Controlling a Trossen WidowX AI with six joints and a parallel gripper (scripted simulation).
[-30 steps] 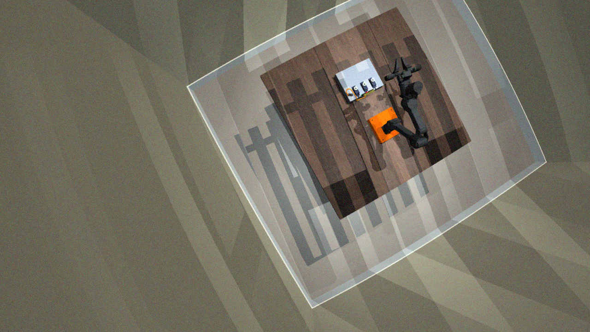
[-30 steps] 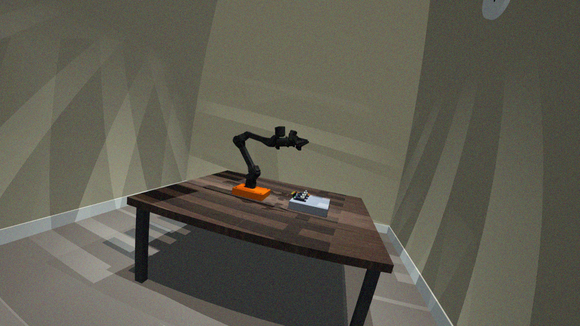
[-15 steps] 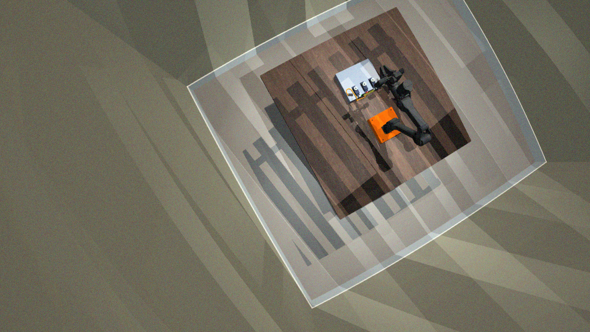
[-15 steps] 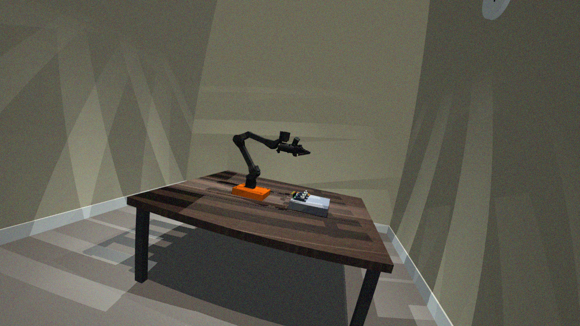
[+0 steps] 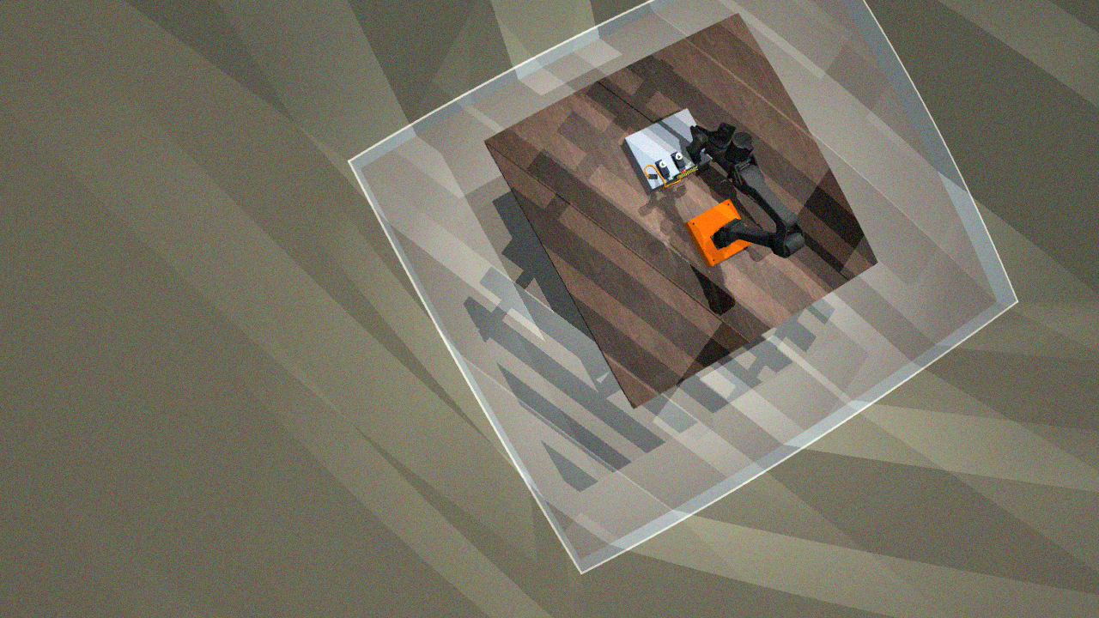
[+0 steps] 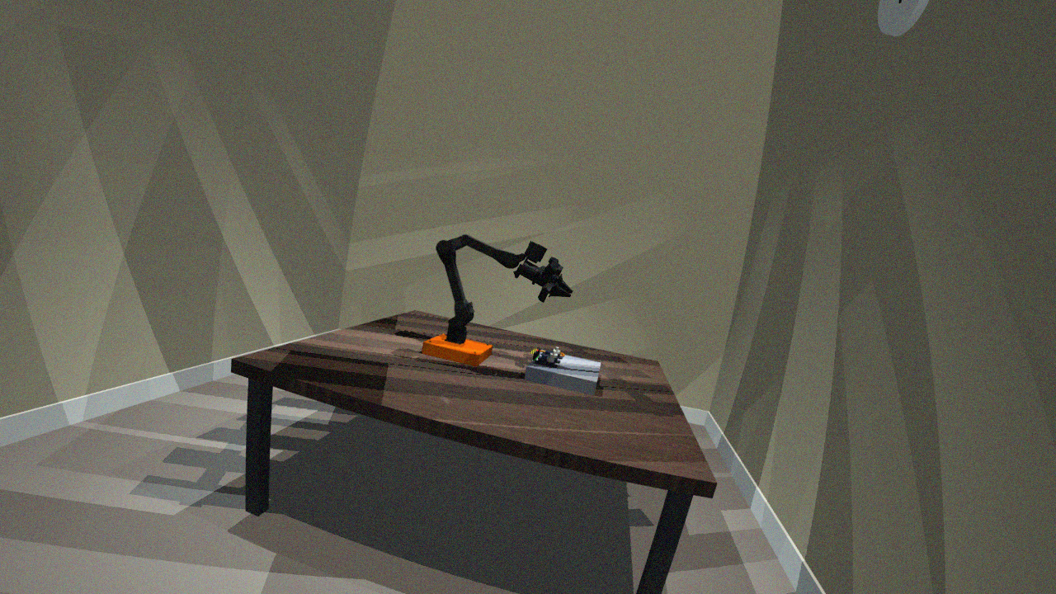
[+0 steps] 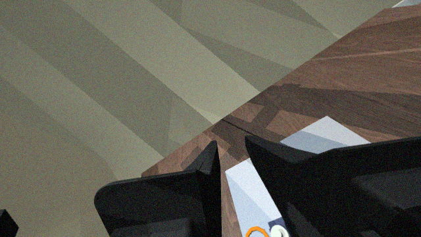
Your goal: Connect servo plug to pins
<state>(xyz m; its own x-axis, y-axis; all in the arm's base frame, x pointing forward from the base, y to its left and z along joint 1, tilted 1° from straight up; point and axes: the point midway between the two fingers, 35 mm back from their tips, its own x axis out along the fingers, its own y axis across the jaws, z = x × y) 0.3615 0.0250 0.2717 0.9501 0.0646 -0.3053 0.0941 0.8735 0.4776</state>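
Now: gripper tip 23 cm above the red band, 8 cm past it and 2 cm to the left of it. Also, from my gripper tip: black pin header: 24 cm below, 8 cm behind, 3 cm to the right; grey printed holder: 28 cm below, 8 cm ahead, 4 cm to the right; green strip: 25 cm below, 8 cm behind, 3 cm to the right.
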